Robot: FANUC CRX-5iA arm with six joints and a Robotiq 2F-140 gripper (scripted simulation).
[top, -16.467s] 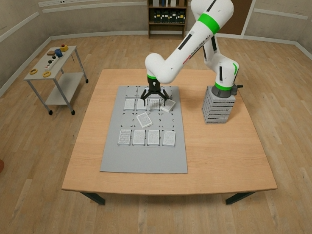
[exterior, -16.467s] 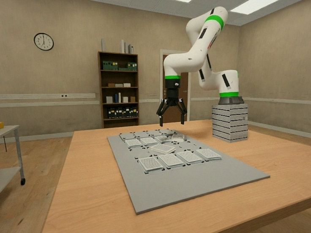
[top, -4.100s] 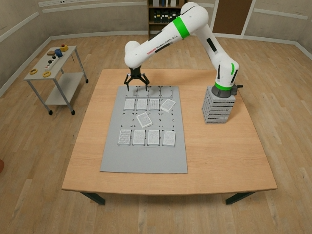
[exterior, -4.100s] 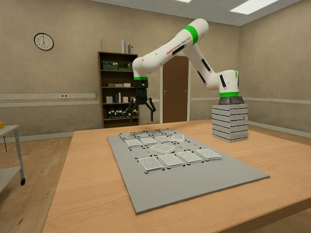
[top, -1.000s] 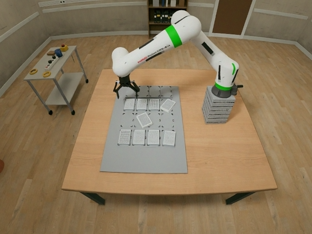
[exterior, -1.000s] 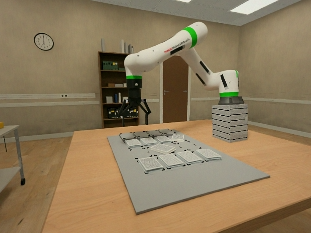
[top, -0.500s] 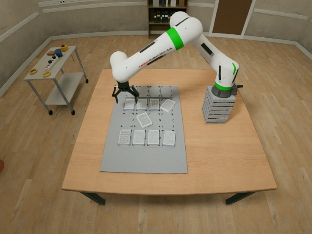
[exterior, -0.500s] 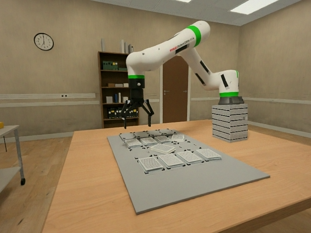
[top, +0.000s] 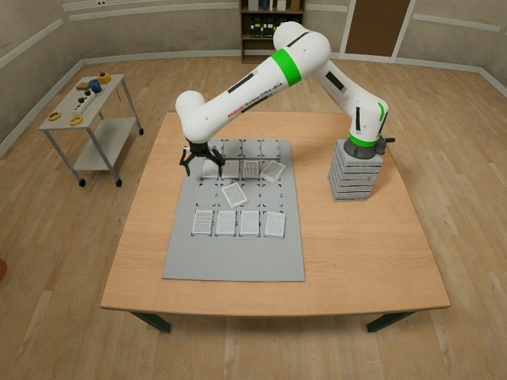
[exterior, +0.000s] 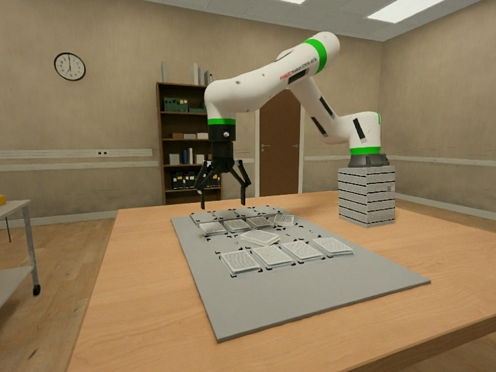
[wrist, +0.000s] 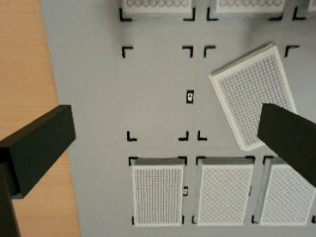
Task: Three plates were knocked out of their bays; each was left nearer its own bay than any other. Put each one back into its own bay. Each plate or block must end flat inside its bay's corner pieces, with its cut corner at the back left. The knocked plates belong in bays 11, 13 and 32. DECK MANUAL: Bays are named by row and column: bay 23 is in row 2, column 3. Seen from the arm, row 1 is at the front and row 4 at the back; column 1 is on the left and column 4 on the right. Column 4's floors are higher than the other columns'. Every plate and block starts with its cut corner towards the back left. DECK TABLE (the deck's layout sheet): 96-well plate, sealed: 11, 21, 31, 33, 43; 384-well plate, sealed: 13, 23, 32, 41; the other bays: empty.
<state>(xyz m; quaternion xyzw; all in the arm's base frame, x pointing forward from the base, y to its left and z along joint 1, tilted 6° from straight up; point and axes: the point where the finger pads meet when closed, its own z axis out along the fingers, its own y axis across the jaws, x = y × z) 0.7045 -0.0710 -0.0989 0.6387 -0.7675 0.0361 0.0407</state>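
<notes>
The sealed 96-well plate lies 28 cm behind my hand, 24 cm to the left of it and 14 cm below it.
</notes>
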